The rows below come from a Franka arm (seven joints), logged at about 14 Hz.
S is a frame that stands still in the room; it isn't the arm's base.
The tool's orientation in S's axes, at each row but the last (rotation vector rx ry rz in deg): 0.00 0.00 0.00; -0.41 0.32 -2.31; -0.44 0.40 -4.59; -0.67 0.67 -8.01; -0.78 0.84 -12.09; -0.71 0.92 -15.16; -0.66 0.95 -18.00; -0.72 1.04 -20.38; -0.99 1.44 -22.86; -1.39 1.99 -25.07; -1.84 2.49 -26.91; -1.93 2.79 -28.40
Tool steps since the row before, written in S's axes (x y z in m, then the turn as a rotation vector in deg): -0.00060 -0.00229 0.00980 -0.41 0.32 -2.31; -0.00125 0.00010 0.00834 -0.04 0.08 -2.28; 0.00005 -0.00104 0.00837 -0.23 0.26 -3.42; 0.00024 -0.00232 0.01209 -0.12 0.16 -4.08; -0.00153 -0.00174 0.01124 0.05 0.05 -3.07; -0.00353 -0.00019 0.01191 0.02 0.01 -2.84; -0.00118 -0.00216 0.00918 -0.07 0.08 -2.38; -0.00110 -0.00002 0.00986 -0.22 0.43 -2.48; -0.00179 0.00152 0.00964 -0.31 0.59 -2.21; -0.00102 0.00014 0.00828 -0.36 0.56 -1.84; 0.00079 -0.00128 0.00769 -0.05 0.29 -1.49; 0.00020 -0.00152 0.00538 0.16 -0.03 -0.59
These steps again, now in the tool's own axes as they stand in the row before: -0.00060 -0.00229 0.00980 -0.41 0.32 -2.31; -0.00130 -0.00001 0.00833 -0.03 0.09 -2.28; 0.00008 -0.00110 0.00836 -0.23 0.27 -3.42; 0.00043 -0.00241 0.01207 -0.10 0.19 -4.08; -0.00128 -0.00219 0.01119 0.08 0.11 -3.07; -0.00353 -0.00128 0.01184 0.06 0.06 -2.84; -0.00059 -0.00255 0.00914 -0.06 0.09 -2.38; -0.00118 -0.00055 0.00984 -0.32 0.36 -2.48; -0.00244 0.00050 0.00960 -0.47 0.47 -2.21; -0.00122 -0.00056 0.00824 -0.51 0.41 -1.84; 0.00102 -0.00110 0.00769 -0.12 0.30 -1.48; 0.00069 -0.00148 0.00535 0.18 0.08 -0.58
